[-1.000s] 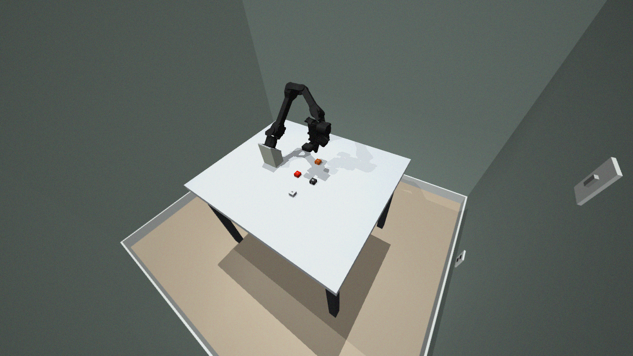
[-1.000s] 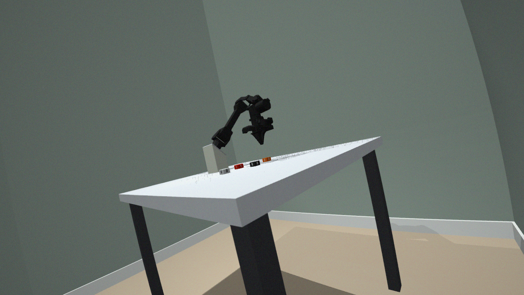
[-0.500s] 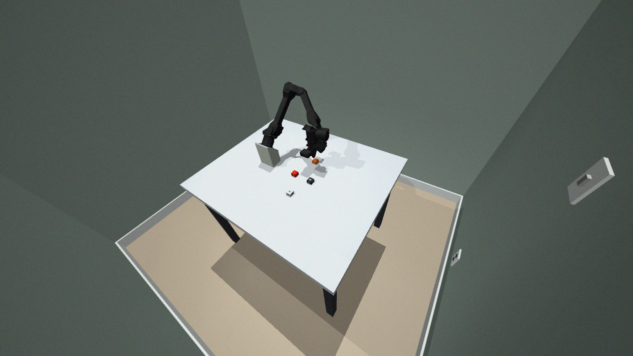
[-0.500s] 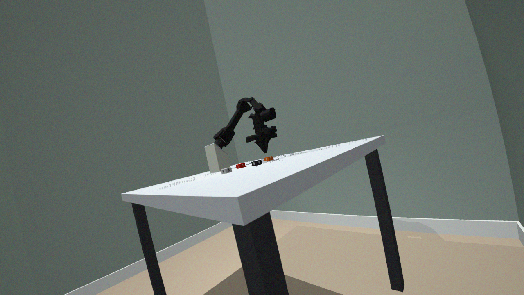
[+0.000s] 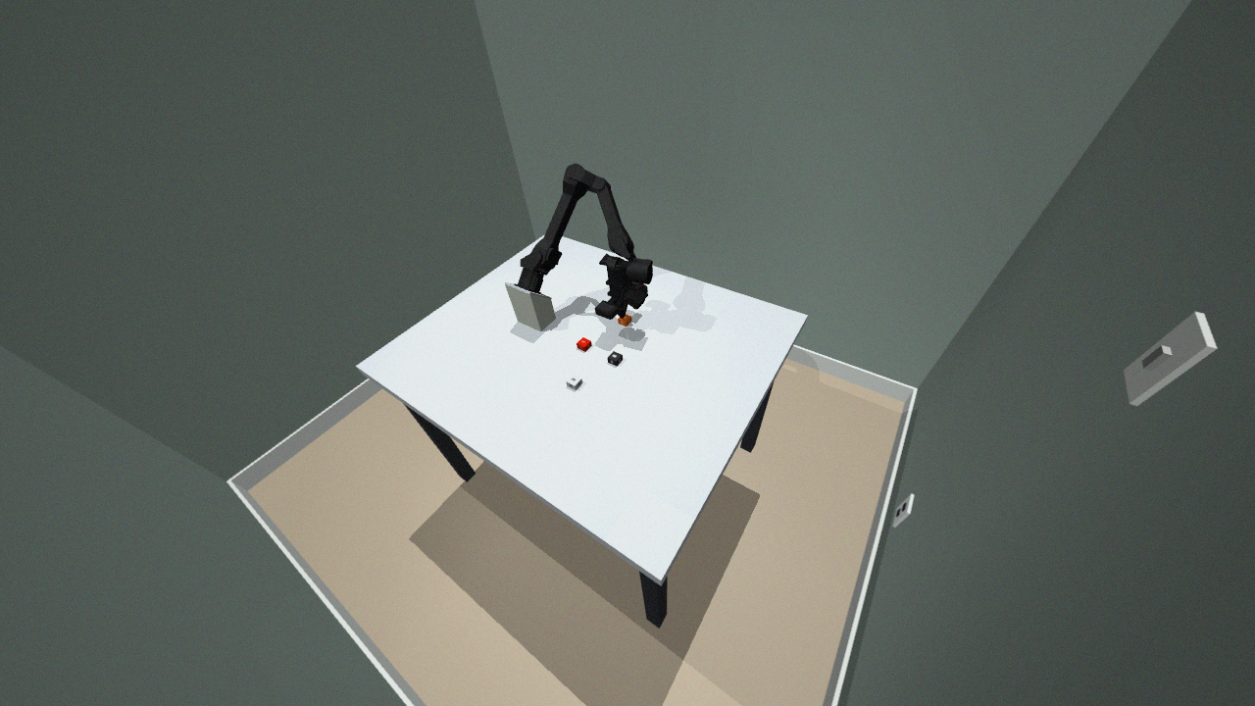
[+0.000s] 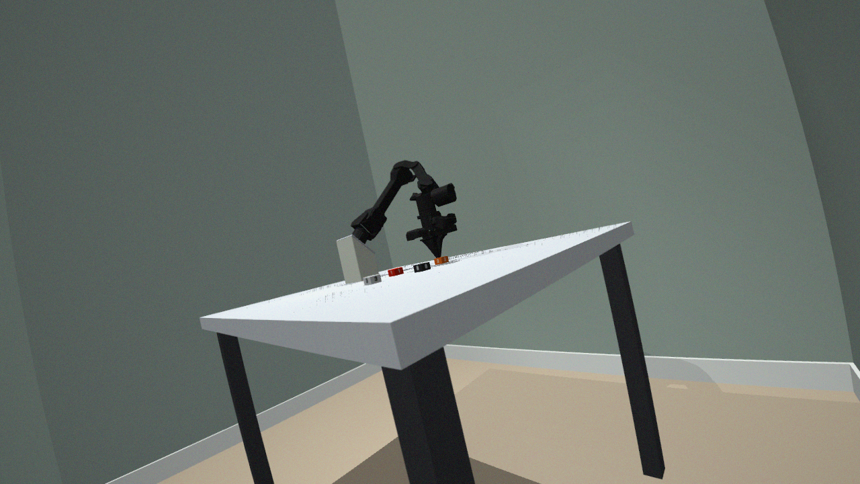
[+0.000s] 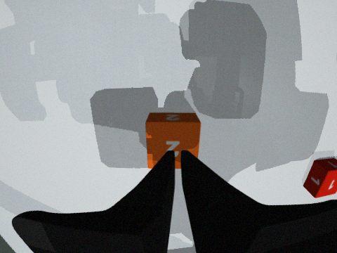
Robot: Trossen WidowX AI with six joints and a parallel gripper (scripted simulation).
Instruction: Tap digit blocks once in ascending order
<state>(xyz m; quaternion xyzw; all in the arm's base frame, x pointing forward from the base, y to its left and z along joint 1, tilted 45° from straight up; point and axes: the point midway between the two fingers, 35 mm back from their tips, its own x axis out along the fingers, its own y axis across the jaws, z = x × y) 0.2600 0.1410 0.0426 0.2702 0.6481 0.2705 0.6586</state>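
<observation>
The orange block marked 2 is 1 cm below my gripper tip and 1 cm ahead of it. Also, from my gripper tip: black block marked 8 (15 cm to the right, 8 cm ahead, 1 cm below); then white block marked 3 (28 cm to the right, 3 cm ahead, 1 cm below); then red block marked 1 (15 cm to the right, 4 cm behind, 1 cm below).
</observation>
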